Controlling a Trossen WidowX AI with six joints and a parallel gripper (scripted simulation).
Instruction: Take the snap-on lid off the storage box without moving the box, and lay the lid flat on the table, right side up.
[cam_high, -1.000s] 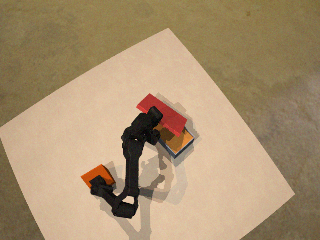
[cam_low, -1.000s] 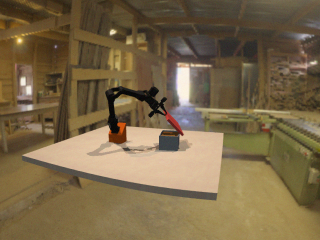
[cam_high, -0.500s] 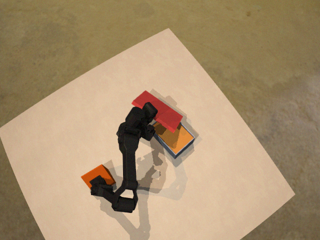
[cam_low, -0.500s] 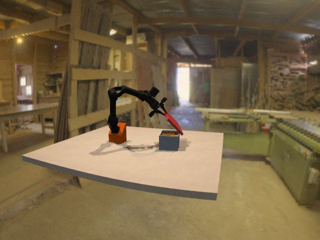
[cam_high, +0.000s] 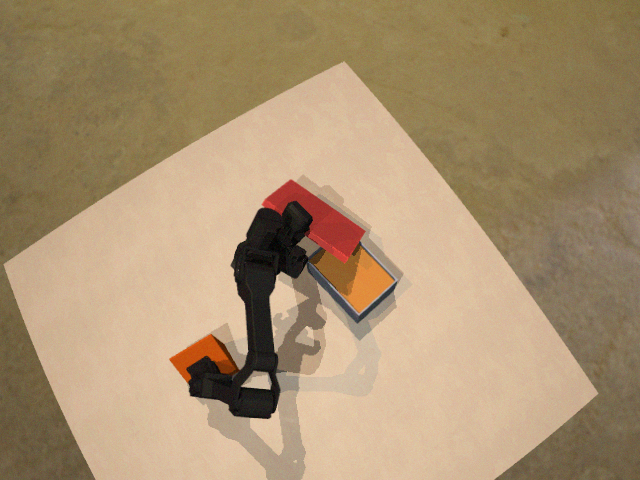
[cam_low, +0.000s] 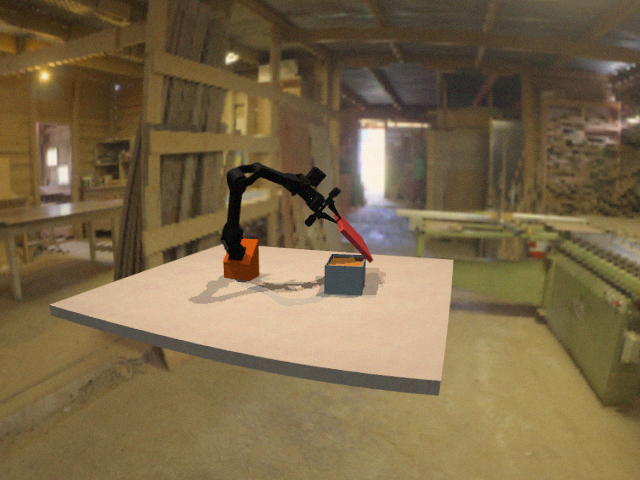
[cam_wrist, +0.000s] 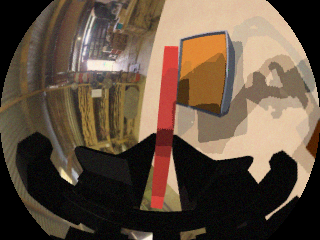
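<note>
Right now the red lid is 50 mm ahead of my gripper tip, 30 mm to the left of it and 60 mm below it. Round my gripper tip: storage box (60 mm ahead, 110 mm to the right, 180 mm below).
</note>
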